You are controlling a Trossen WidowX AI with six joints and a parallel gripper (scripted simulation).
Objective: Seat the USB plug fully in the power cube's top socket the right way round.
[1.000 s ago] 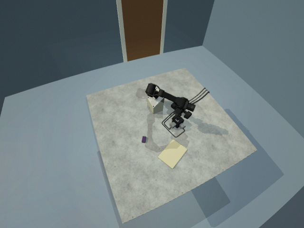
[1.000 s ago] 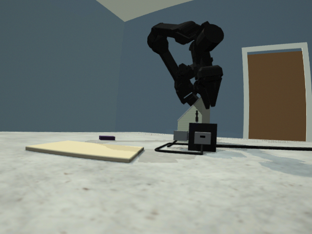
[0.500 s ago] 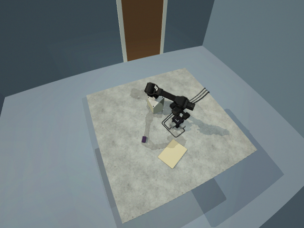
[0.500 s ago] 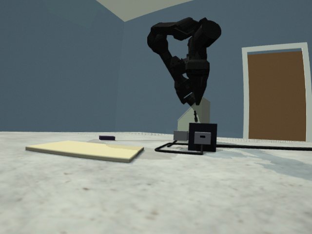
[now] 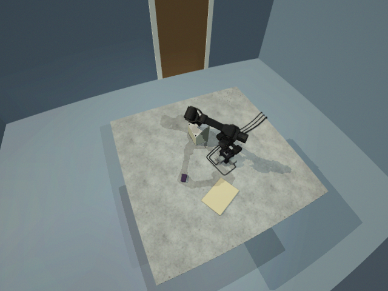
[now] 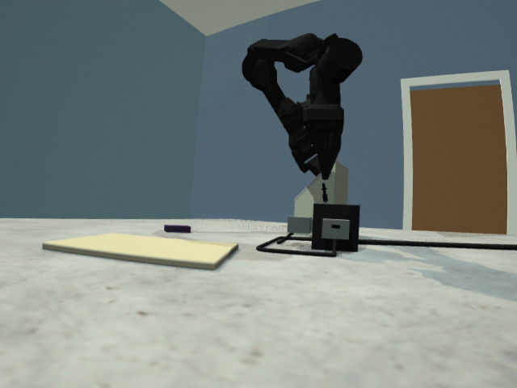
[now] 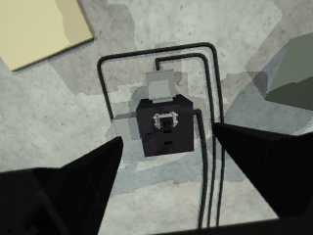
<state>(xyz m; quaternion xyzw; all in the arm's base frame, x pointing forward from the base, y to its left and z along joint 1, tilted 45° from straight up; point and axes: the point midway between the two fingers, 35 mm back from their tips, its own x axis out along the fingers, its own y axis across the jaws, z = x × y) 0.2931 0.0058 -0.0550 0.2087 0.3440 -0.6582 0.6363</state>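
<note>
Now: the USB plug 3 cm below my gripper tip. Round my gripper tip: purple block 33 cm to the right, 12 cm below, 1 cm behind; cream flat pad 22 cm ahead, 18 cm to the right, 12 cm below.
</note>
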